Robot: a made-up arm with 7 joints.
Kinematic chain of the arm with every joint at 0, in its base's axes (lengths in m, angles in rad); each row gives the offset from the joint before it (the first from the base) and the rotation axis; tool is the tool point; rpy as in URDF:
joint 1: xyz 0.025 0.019 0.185 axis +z
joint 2: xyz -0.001 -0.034 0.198 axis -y
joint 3: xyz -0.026 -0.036 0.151 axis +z
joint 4: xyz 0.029 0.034 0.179 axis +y
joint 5: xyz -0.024 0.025 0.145 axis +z
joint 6: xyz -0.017 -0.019 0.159 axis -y
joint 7: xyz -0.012 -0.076 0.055 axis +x
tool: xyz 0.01 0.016 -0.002 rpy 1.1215 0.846 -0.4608
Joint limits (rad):
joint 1: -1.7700..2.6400
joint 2: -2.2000..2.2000
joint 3: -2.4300..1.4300
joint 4: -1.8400..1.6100
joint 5: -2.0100..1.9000
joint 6: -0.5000..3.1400
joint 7: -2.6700..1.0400
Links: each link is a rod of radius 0.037 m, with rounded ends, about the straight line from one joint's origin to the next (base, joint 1, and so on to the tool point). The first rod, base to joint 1, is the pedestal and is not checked.
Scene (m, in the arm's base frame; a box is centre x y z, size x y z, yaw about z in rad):
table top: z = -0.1
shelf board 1: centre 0.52 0.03 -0 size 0.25 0.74 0.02 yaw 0.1
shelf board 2: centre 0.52 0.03 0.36 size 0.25 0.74 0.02 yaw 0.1
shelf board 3: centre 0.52 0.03 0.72 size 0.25 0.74 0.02 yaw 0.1
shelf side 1: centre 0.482 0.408 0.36 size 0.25 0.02 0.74 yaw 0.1
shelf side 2: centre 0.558 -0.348 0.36 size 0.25 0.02 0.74 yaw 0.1
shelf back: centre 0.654 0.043 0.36 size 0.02 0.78 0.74 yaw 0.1
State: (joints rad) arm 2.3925 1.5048 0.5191 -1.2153 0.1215 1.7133 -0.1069
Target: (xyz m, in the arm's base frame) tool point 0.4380 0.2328 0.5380
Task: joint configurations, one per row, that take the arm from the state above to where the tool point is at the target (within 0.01 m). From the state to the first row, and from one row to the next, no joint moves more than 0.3 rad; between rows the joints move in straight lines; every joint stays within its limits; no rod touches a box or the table.
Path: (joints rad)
1: 2.1505 1.4614 0.6314 -1.2994 0.0986 1.5739 -0.2093
2: 1.9084 1.4180 0.7437 -1.3835 0.0757 1.4345 -0.3118
3: 1.6664 1.3747 0.8560 -1.4676 0.0529 1.2950 -0.4142
4: 1.4243 1.3313 0.9683 -1.5517 0.0300 1.1556 -0.5167
5: 1.1823 1.2879 1.0806 -1.6358 0.0071 1.0162 -0.6191
6: 1.4405 1.0746 1.1505 -1.6766 0.0263 1.1472 -0.4542
7: 1.6988 0.8612 1.2204 -1.7175 0.0456 1.2782 -0.2893
8: 1.9571 0.6479 1.2902 -1.7583 0.0648 1.4092 -0.1244
9: 2.2154 0.4346 1.3601 -1.7992 0.0841 1.5402 0.0405
10: 2.4737 0.2212 1.4300 -1.8400 0.1033 1.6712 0.2054
11: 2.5291 0.4347 1.4300 -1.6977 0.0695 1.4237 0.1978
12: 2.5846 0.6482 1.4300 -1.5554 0.0357 1.1763 0.1901
13: 2.6400 0.8617 1.4300 -1.4131 0.0020 0.9288 0.1824

